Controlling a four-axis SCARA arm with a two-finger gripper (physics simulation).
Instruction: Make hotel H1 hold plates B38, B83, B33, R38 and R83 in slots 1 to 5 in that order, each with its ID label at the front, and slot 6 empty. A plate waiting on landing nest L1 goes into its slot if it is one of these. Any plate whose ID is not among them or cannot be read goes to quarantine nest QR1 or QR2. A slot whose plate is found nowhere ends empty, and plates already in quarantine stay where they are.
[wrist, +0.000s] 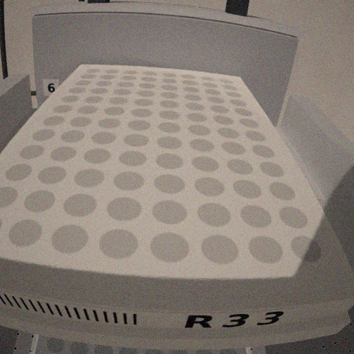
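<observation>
A pale plate (169, 212) with grey round wells fills much of the wrist view. Its front label reads R33 beside a barcode, and it faces the camera. My gripper (156, 101) is shut on this plate, with one grey finger at its left side and one at its right. The plate looks level. A tall grey panel (165, 44) of a hotel stands behind it, and a slot label 6 (51, 87) shows at the left. The hotel's name does not show. The plate's underside is hidden. Plates B38, B83, B33, R38 and R83 cannot be identified here.
Below the held plate's front edge, part of another surface with faint round wells (125, 351) shows at the bottom. A dark upright post (237, 7) shows behind the panel at the top. A shadow lies over the plate's right front corner.
</observation>
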